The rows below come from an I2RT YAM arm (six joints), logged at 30 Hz.
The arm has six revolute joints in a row. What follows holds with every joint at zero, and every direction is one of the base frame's. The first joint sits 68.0 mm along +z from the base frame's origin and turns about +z. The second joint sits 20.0 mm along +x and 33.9 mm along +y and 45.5 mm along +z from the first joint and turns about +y. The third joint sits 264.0 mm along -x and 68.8 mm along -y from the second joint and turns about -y. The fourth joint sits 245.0 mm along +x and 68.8 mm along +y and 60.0 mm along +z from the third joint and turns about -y. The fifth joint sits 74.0 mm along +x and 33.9 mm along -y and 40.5 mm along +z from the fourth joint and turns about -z. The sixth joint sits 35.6 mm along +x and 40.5 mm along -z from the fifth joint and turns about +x. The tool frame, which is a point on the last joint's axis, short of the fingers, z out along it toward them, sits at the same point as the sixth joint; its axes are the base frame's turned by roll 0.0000, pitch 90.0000 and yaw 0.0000 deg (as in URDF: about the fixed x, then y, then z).
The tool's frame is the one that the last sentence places.
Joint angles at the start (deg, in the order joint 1, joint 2, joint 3, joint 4, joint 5, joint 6):
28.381, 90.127, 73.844, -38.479, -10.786, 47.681
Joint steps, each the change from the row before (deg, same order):
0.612, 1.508, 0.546, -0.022, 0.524, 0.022
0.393, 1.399, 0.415, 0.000, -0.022, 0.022
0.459, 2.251, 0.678, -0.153, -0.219, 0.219
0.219, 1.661, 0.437, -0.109, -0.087, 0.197
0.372, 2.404, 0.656, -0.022, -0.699, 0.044
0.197, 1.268, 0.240, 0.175, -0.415, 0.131
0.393, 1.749, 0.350, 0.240, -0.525, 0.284
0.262, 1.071, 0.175, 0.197, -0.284, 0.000
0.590, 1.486, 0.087, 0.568, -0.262, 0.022
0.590, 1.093, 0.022, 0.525, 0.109, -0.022
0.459, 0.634, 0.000, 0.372, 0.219, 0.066
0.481, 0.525, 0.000, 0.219, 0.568, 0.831
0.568, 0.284, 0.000, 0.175, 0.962, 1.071
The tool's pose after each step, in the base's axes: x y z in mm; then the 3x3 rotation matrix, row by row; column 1 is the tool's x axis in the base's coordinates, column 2 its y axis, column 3 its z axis. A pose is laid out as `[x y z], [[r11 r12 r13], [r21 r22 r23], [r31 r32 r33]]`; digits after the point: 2 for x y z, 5 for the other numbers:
[294.91 170.67 271.94], [[-0.90419 0.15475 0.39810], [0.33106 0.84284 0.42428], [-0.26988 0.51543 -0.81333]]
[297.72 174.95 266.32], [[-0.91045 0.15686 0.38272], [0.32282 0.84796 0.42042], [-0.25858 0.50632 -0.82266]]
[302.24 180.89 256.93], [[-0.91989 0.16568 0.35545], [0.31389 0.85440 0.41410], [-0.23509 0.49250 -0.83796]]
[305.68 184.50 249.47], [[-0.92545 0.17503 0.33601], [0.31022 0.85921 0.40684], [-0.21749 0.48075 -0.84946]]
[310.21 190.34 238.71], [[-0.93563 0.18023 0.30351], [0.29798 0.86422 0.40537], [-0.18924 0.46972 -0.86230]]
[312.48 193.44 232.52], [[-0.94015 0.18398 0.28684], [0.29317 0.86575 0.40561], [-0.17371 0.46543 -0.86787]]
[315.06 198.30 223.92], [[-0.94593 0.18906 0.26358], [0.28653 0.86793 0.40572], [-0.15206 0.45930 -0.87517]]
[316.44 201.33 218.41], [[-0.94971 0.18902 0.24966], [0.27976 0.87035 0.40526], [-0.14069 0.45472 -0.87945]]
[317.50 206.73 210.09], [[-0.95494 0.18525 0.23189], [0.26788 0.87437 0.40461], [-0.12780 0.44850 -0.88460]]
[317.72 211.41 203.73], [[-0.95840 0.17973 0.22173], [0.25763 0.87912 0.40097], [-0.12286 0.44142 -0.88885]]
[317.46 214.73 199.99], [[-0.96008 0.17603 0.21741], [0.25180 0.88234 0.39758], [-0.12184 0.43645 -0.89144]]
[316.82 217.75 196.75], [[-0.95851 0.18587 0.21612], [0.25915 0.88397 0.38914], [-0.11872 0.42900 -0.89547]]
[315.61 220.82 194.97], [[-0.95493 0.19801 0.22114], [0.27101 0.88550 0.37740], [-0.12109 0.42033 -0.89926]]

